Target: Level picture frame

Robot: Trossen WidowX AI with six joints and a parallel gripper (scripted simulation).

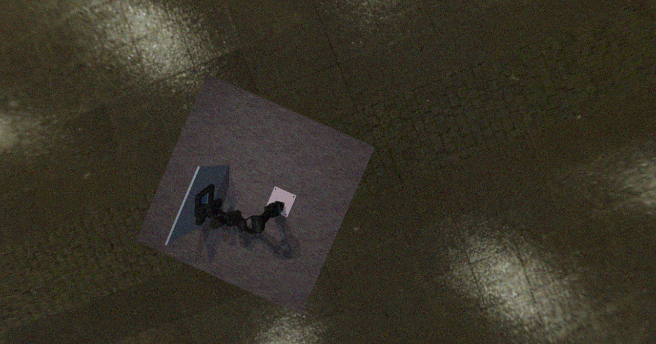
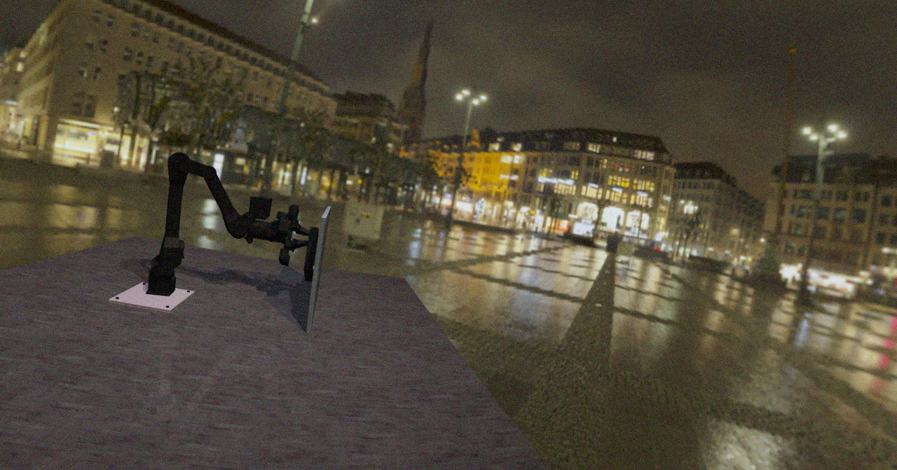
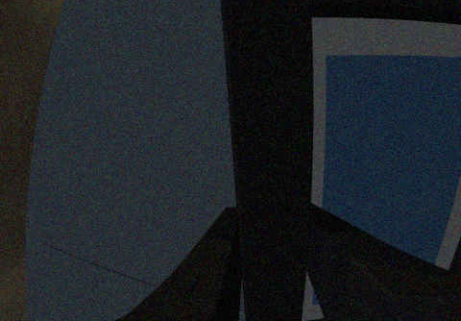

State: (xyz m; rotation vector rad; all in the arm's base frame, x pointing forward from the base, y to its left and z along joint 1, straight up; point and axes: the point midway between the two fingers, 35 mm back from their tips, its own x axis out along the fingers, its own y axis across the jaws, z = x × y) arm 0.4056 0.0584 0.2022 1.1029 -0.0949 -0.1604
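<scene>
Right now the picture frame is 5 cm below my gripper tip and 2 cm to the right of it. Round my gripper tip: wall panel (6 cm below, 2 cm to the right, 1 cm ahead).
</scene>
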